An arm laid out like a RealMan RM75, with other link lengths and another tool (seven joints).
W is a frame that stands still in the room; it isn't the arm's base.
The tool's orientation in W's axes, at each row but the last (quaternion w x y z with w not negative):
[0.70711, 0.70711, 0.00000, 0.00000]
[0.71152, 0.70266, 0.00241, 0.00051]
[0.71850, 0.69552, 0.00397, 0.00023]
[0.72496, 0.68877, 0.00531, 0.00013]
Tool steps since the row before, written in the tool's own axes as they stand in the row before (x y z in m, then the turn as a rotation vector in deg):
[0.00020, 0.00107, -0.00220, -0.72, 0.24, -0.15]
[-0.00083, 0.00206, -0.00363, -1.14, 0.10, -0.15]
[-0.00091, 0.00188, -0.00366, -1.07, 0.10, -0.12]
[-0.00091, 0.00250, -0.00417, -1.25, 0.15, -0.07]
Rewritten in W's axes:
[0.00020, 0.00220, 0.00107, -0.72, 0.15, 0.24]
[-0.00084, 0.00365, 0.00202, -1.14, 0.15, 0.10]
[-0.00092, 0.00371, 0.00177, -1.07, 0.12, 0.10]
[-0.00092, 0.00429, 0.00229, -1.25, 0.07, 0.16]

